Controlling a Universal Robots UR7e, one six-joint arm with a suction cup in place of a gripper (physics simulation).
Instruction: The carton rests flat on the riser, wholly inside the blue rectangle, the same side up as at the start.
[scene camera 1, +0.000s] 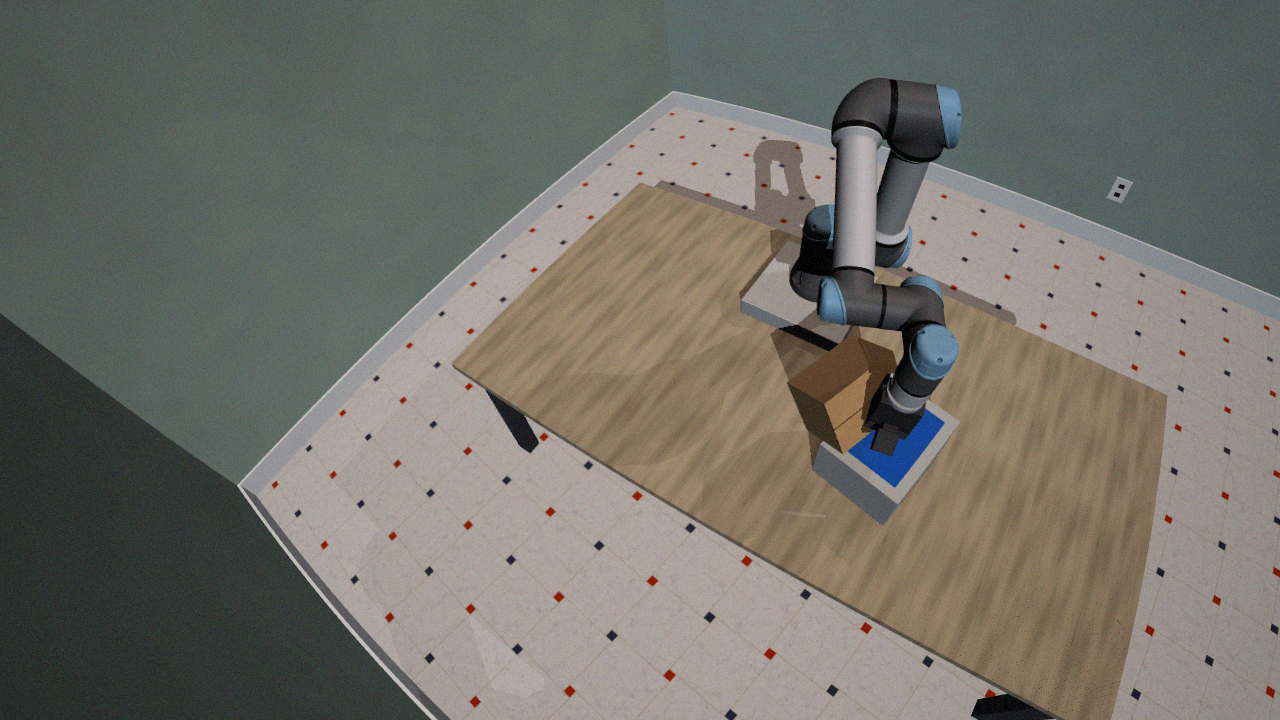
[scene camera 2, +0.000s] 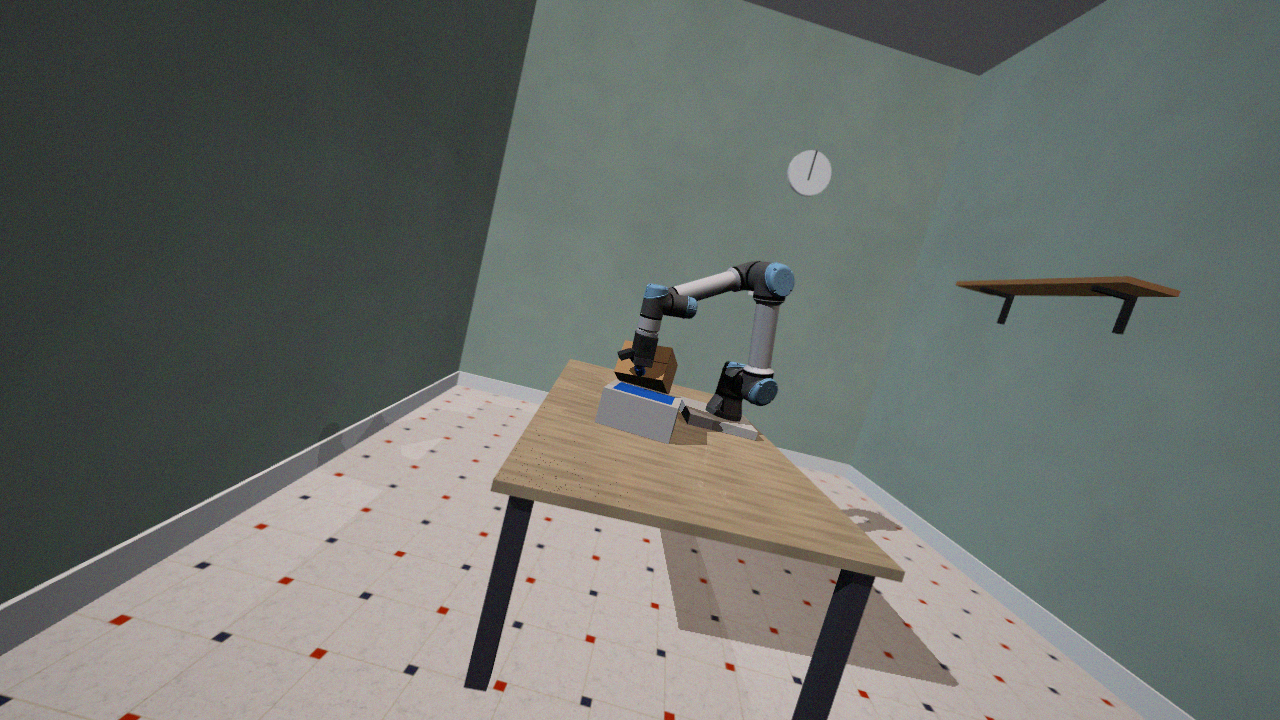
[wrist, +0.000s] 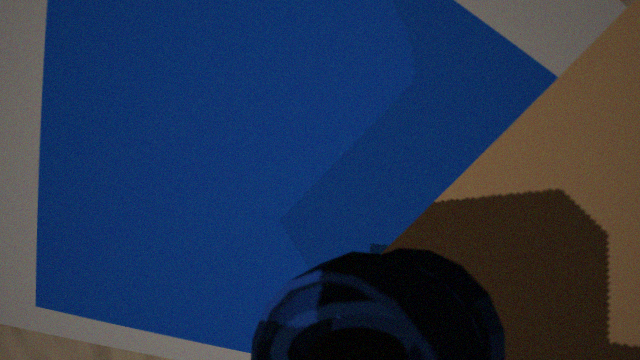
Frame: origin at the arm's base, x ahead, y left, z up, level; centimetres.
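Seen in the pictures: hand, its tool point: (scene camera 2: 637, 376) (wrist: 346, 243); arm's base, origin of its link: (scene camera 1: 817, 282) (scene camera 2: 722, 414).
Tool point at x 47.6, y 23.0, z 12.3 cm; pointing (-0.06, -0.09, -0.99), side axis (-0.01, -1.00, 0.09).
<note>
Pixels of each thing's top centre, then the offset from my tool point to it. Level surfaces: height alone.
- brown carton, centre of its top: (scene camera 1: 857, 363) (scene camera 2: 653, 341) dx -5.2, dy -8.4, dz +12.1 cm
- grey riser, centre of its top: (wrist: 246, 217) (scene camera 1: 892, 432) (scene camera 2: 644, 392) dx -3.1, dy +3.2, dz -4.5 cm
- blue rectangle, centre of its top: (wrist: 246, 217) (scene camera 1: 892, 432) (scene camera 2: 644, 392) dx -3.1, dy +3.2, dz -4.5 cm
- wooden table, height of its surface: dz -16.5 cm
The brown carton (scene camera 1: 845, 407) (scene camera 2: 660, 368) (wrist: 550, 150) is tilted, at the side of the riser nearer the arm's base, and partly over the riser's edge. My suction gripper (scene camera 1: 895, 413) (scene camera 2: 639, 368) (wrist: 377, 305) is at the carton's face and holds it; the contact itself is hidden. The grey riser (scene camera 1: 854, 483) (scene camera 2: 635, 416) (wrist: 20, 150) stands on the table, with the blue rectangle (scene camera 1: 904, 456) (scene camera 2: 644, 393) (wrist: 200, 150) on its top. In the wrist view the carton covers the right part of the rectangle. Whether the carton touches the riser cannot be told.
The wooden table (scene camera 1: 626, 358) (scene camera 2: 716, 483) carries the riser and the arm. A low grey slab (scene camera 1: 778, 300) (scene camera 2: 738, 428) lies at the arm's base, close to the carton. A wall shelf (scene camera 2: 1065, 286) is far to the right in the second scene view.
</note>
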